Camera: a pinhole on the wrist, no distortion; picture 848 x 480 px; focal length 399.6 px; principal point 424.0 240.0 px. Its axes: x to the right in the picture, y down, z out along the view. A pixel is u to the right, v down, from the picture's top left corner.
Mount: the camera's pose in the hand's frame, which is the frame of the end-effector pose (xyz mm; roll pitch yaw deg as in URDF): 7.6 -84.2 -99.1 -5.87 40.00 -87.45
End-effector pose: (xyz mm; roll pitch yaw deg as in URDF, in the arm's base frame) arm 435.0 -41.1 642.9 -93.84 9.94 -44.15
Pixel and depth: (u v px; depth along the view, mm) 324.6 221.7 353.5
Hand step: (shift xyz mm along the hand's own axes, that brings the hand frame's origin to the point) 34.7 -242.9 228.1
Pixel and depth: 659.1 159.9 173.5
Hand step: -0.7 -276.2 -29.8
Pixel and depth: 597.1 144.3 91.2
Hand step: -0.8 -174.7 -53.3
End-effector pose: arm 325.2 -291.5 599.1 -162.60 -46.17 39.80
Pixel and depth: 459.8 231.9 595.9
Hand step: 75.3 -504.3 321.6
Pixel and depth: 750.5 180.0 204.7
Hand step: 9.6 -345.4 -48.2
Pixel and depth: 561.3 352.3 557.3
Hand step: 242.1 -567.0 190.2
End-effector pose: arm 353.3 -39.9 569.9 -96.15 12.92 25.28
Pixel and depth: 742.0 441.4 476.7
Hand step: 320.9 -650.4 1.5
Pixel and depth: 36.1 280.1 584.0
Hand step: 122.6 -14.3 705.7
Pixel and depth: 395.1 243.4 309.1
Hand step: 49.8 -262.8 150.6
